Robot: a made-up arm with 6 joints. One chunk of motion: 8 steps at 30 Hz.
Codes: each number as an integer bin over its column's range. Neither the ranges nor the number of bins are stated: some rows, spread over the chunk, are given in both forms.
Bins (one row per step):
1: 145 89 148 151 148 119
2: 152 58 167 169 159 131
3: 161 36 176 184 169 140
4: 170 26 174 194 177 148
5: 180 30 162 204 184 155
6: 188 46 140 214 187 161
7: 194 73 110 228 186 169
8: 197 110 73 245 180 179
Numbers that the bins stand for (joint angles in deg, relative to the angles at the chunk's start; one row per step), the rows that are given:
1: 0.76 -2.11 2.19 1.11 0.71 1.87
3: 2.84 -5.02 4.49 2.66 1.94 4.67
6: 6.33 -4.47 1.53 4.07 3.00 7.47
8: 7.49 -0.96 -3.99 5.53 2.59 9.87
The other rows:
2: 1.67 -3.82 3.75 1.95 1.35 3.47
4: 4.00 -5.57 4.33 3.13 2.41 5.73
5: 5.29 -5.35 3.34 3.60 2.82 6.67
7: 7.11 -2.99 -0.94 4.73 2.94 8.53

